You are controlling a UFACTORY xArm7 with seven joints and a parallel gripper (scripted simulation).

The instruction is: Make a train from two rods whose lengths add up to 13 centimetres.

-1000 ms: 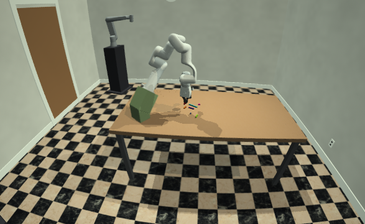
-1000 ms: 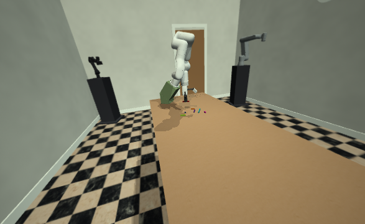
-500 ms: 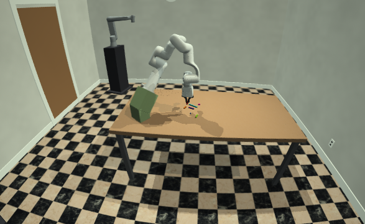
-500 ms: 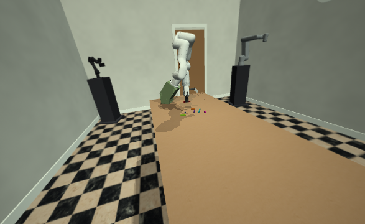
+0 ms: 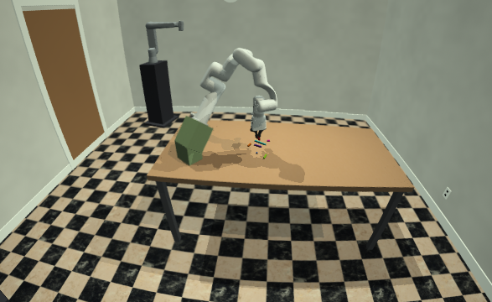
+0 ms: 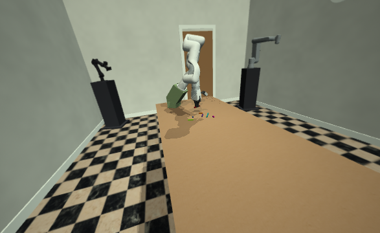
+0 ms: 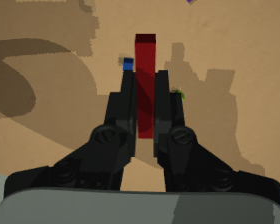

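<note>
The purple rod lies 120 mm below my hand, 50 mm to the left of it and 10 mm behind it. Round my hand: red rod: 20 mm below; orange rod: 120 mm below, 80 mm behind, 40 mm to the left; small blue rod: 120 mm below, 50 mm to the right, 10 mm ahead.
</note>
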